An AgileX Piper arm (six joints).
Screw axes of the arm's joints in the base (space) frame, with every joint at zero. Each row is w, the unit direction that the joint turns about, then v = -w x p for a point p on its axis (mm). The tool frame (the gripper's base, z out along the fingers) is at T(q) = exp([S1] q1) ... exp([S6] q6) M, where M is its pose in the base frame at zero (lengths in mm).
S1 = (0, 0, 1, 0, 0, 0)
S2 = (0, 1, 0, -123, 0, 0)
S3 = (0, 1, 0, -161.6, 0, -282.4)
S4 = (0.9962, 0, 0.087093, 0, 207.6, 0)
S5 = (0, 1, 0, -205.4, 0, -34.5)
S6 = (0.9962, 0, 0.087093, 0, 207.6, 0)
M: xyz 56.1 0 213.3 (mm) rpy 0 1.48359 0 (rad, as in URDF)
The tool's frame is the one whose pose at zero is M.
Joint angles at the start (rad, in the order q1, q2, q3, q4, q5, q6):
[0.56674 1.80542 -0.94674 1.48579 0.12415 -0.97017]
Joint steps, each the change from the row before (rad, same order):
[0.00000 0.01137 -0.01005 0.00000 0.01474 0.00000]
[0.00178 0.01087 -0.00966 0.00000 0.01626 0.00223]
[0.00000 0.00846 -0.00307 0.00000 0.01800 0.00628]
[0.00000 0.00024 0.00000 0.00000 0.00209 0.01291]
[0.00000 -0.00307 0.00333 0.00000 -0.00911 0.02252]
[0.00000 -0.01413 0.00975 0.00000 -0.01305 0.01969]
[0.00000 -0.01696 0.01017 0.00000 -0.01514 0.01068]
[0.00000 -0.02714 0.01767 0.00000 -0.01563 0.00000]
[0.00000 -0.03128 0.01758 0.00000 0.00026 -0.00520]
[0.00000 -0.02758 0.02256 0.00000 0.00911 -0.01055]
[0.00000 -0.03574 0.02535 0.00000 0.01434 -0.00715]
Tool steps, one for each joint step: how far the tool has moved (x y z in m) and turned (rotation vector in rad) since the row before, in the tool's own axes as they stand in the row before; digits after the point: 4 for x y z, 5 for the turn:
[-0.0001 0.0012 0.0030 -0.01152 0.00947 0.00017]
[0.0003 0.0018 0.0029 -0.01382 0.01103 0.00116]
[0.0015 0.0006 0.0023 -0.01215 0.01487 0.00716]
[0.0002 0.0001 0.0001 -0.00159 0.00141 0.01295]
[0.0000 -0.0008 -0.0008 0.00748 -0.00517 0.02256]
[-0.0003 -0.0005 -0.0038 0.00803 -0.01159 0.01900]
[-0.0008 -0.0003 -0.0046 0.00817 -0.01500 0.00970]
[-0.0004 -0.0003 -0.0072 0.00698 -0.01757 -0.00122]
[-0.0001 0.0013 -0.0084 -0.00773 -0.01116 -0.00687]
[0.0025 0.0004 -0.0071 -0.00990 0.00145 -0.01118]
[0.0025 0.0014 -0.0092 -0.01692 0.00008 -0.00858]

